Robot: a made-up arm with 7 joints.
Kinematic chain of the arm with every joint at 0, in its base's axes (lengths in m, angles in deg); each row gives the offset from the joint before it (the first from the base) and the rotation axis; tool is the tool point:
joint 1: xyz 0 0 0.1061 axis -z
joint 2: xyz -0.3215 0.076 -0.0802 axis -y
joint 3: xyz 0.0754 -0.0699 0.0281 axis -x
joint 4: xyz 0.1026 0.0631 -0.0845 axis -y
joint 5: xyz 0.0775 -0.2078 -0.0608 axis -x
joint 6: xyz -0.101 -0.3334 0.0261 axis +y
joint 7: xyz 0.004 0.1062 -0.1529 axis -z
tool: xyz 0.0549 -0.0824 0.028
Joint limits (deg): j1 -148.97..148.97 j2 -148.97..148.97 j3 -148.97..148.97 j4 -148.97..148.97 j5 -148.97..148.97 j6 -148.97..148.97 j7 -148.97..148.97
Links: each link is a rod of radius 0.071 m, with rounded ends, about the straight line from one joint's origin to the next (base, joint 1, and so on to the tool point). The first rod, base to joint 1, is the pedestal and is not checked.
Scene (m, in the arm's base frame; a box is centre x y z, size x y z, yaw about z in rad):
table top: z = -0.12
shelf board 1: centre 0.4 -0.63 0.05 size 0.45 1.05 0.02 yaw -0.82
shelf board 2: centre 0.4 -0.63 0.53 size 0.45 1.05 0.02 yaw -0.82
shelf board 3: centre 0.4 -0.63 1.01 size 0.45 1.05 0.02 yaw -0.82
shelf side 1: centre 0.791 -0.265 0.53 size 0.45 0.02 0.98 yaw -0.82
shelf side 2: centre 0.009 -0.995 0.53 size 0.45 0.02 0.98 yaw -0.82
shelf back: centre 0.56 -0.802 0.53 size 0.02 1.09 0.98 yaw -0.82
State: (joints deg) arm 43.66 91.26 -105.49 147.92 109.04 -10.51 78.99
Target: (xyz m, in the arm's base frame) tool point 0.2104 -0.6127 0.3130
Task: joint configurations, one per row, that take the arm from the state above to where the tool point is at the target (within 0.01 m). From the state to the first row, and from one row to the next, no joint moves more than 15 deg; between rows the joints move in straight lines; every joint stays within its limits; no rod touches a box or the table.
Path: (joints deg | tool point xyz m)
1: 29.64 98.47 -94.39 148.05 97.11 -9.12 78.42 | 0.0196 0.3945 0.1535
2: 15.61 105.69 -83.28 148.18 85.18 -7.73 77.85 | -0.0012 0.2982 0.2164
3: 1.59 112.90 -72.18 148.31 73.26 -6.34 77.28 | -0.0239 0.1807 0.2994
4: -12.43 120.12 -61.07 148.44 61.33 -4.95 76.72 | -0.0429 0.0365 0.3813
5: -26.46 127.33 -49.97 148.58 49.40 -3.56 76.15 | -0.0429 -0.1342 0.4384
6: -40.48 134.54 -38.86 148.71 37.47 -2.17 75.58 | -0.0052 -0.3180 0.4513
7: -54.50 141.76 -27.76 148.84 25.54 -0.78 75.01 | 0.0812 -0.4882 0.4092
8: -68.53 148.97 -16.66 148.97 13.62 0.61 74.44 | 0.2104 -0.6127 0.3130

